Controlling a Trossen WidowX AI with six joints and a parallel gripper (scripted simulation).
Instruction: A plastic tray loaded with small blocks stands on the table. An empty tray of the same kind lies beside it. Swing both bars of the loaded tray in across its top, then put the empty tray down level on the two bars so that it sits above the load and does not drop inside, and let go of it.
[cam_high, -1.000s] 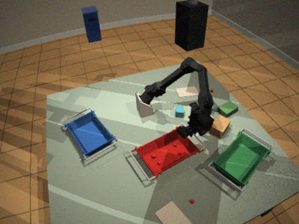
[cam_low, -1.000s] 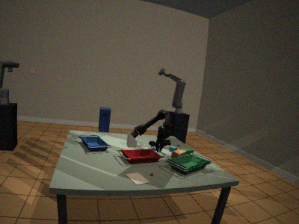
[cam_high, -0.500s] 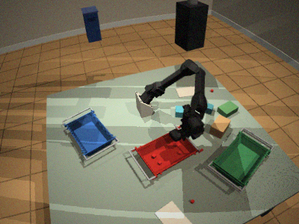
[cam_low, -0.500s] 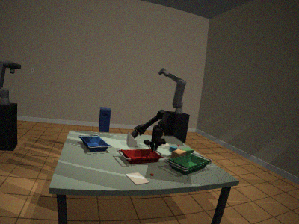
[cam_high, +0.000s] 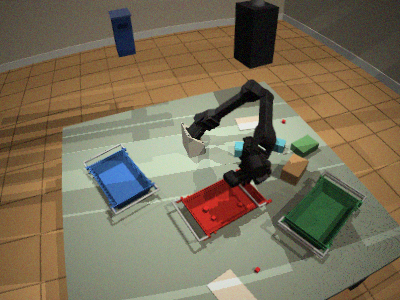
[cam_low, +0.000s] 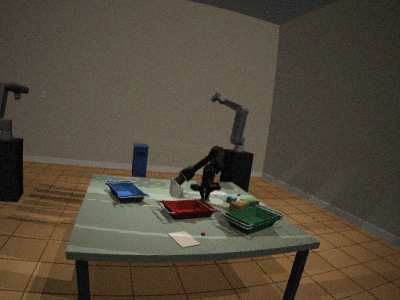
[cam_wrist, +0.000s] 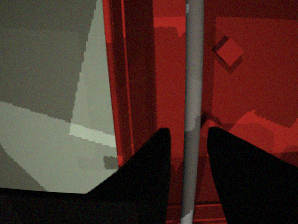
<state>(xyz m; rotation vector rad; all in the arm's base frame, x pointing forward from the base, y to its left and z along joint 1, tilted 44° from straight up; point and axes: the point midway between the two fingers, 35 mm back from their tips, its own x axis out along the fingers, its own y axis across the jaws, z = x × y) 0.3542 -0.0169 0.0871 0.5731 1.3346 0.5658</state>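
The blue tray lies 430 mm to the right of my gripper tip, 320 mm behind it and 40 mm below it. From my gripper tip the other things lie so: green block 430 mm to the left, 90 mm behind, 70 mm below; then orange block 270 mm to the left, 60 mm below.
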